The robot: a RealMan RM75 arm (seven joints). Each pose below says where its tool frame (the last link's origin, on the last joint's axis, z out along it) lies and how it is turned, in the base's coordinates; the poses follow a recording.
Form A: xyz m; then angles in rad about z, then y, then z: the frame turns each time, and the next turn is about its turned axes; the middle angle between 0 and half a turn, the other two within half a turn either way.
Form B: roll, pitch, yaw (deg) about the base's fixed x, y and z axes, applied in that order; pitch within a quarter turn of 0, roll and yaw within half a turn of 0; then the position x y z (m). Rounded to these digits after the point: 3 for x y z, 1 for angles.
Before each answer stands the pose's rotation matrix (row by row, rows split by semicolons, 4 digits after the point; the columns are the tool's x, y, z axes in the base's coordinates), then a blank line. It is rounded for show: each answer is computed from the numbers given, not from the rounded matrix.
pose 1, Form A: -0.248 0.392 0.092 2.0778 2.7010 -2.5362
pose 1, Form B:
0.1364 0.9688 -0.2071; 0.9265 -0.0507 0.3728; 0.3507 -0.2427 -0.9045

-165.0 -20.5 81.6 -0.248 0.392 0.092
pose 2, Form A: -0.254 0.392 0.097 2.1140 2.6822 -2.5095
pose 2, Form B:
0.1320 0.9644 -0.2292; 0.9244 -0.0363 0.3796; 0.3577 -0.2620 -0.8963

-163.7 -21.0 81.9 -0.254 0.392 0.097
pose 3, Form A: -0.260 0.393 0.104 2.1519 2.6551 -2.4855
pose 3, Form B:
0.1254 0.9583 -0.2566; 0.9203 -0.0158 0.3908; 0.3705 -0.2852 -0.8840

-162.1 -21.7 82.2 -0.260 0.393 0.104
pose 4, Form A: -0.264 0.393 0.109 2.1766 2.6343 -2.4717
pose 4, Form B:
0.1203 0.9534 -0.2766; 0.9168 0.0002 0.3994; 0.3808 -0.3016 -0.8741

-161.0 -22.4 82.5 -0.264 0.393 0.109
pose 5, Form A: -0.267 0.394 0.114 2.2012 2.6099 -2.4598
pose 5, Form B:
0.1146 0.9474 -0.2989; 0.9121 0.0189 0.4095; 0.3937 -0.3195 -0.8620

-159.7 -23.2 82.8 -0.267 0.394 0.114
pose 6, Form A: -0.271 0.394 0.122 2.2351 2.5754 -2.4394
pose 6, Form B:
0.1113 0.9371 -0.3307; 0.9055 0.0415 0.4224; 0.4095 -0.3465 -0.8439

-157.7 -24.2 83.0 -0.271 0.394 0.122
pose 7, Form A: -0.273 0.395 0.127 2.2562 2.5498 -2.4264
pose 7, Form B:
0.1111 0.9290 -0.3531; 0.9002 0.0565 0.4319; 0.4212 -0.3658 -0.8299

-156.2 -24.9 83.0 -0.273 0.395 0.127
